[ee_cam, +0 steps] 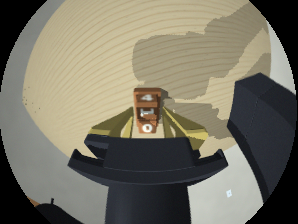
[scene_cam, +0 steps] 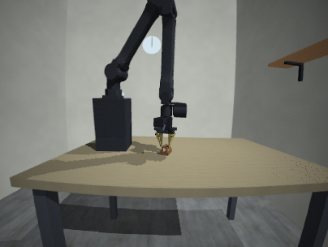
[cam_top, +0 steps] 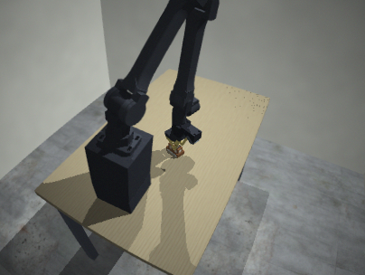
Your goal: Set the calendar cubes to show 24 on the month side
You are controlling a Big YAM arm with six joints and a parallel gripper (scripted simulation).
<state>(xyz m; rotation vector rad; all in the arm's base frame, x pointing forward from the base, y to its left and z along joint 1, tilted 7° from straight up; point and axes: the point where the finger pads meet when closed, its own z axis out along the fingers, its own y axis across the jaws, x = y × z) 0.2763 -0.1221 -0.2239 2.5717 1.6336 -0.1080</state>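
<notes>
Right now my hand is 2 cm above the brown digit cube. From my hand the other things lie so: brown tray (4 cm below, 2 cm to the left, 1 cm ahead).
</notes>
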